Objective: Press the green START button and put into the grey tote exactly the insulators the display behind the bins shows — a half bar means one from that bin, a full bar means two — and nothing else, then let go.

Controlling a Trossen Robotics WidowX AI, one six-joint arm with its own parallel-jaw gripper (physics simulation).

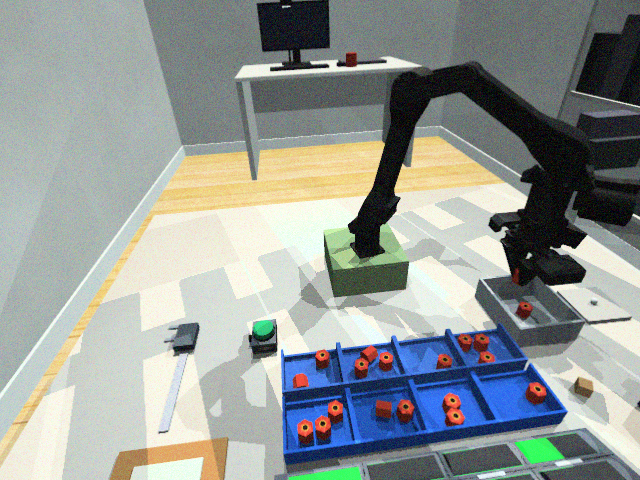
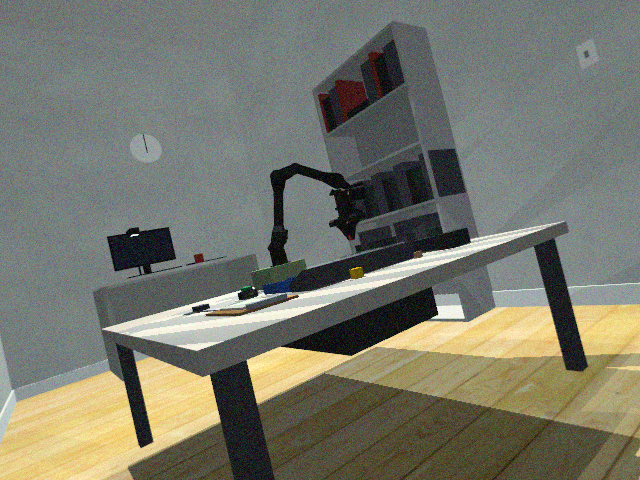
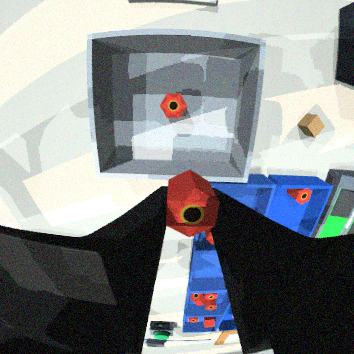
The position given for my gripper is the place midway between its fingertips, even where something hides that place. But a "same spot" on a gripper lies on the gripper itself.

Scene:
My gripper shows in image 1, in image 2 and in image 3 [187, 194]. The same spot on my gripper: [image 2: 349, 228] is [image 1: 523, 272].

